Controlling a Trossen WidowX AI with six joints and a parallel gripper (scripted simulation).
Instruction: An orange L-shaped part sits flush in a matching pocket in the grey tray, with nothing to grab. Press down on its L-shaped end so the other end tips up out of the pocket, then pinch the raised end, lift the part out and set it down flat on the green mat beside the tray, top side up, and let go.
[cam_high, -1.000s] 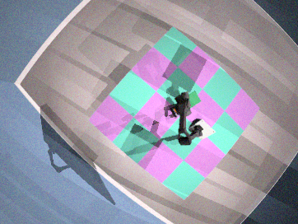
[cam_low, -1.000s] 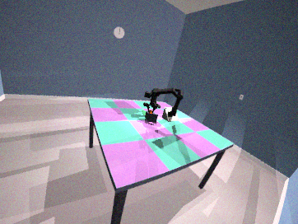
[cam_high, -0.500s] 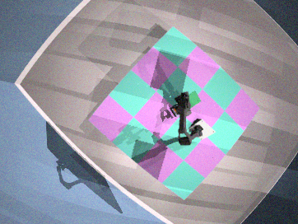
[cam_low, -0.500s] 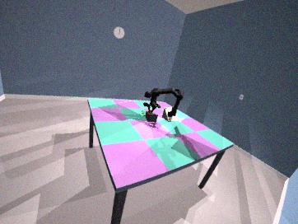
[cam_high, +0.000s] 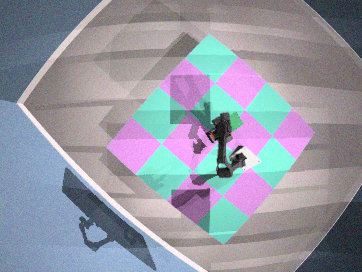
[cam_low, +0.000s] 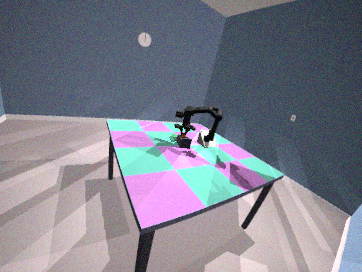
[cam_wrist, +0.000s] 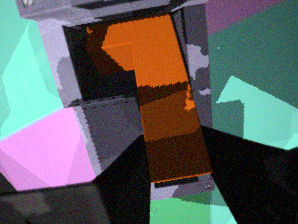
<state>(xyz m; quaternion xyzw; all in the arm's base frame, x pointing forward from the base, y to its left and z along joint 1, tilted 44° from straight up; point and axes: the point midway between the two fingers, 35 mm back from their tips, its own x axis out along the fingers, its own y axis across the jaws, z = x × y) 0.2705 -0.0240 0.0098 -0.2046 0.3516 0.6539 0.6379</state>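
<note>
The green mat is 14 cm to the right of my gripper tip, 9 cm below it and 4 cm behind it. From my gripper tip the other things lie so: orange L-shaped part (4 cm to the left, 3 cm below, 1 cm behind).
</note>
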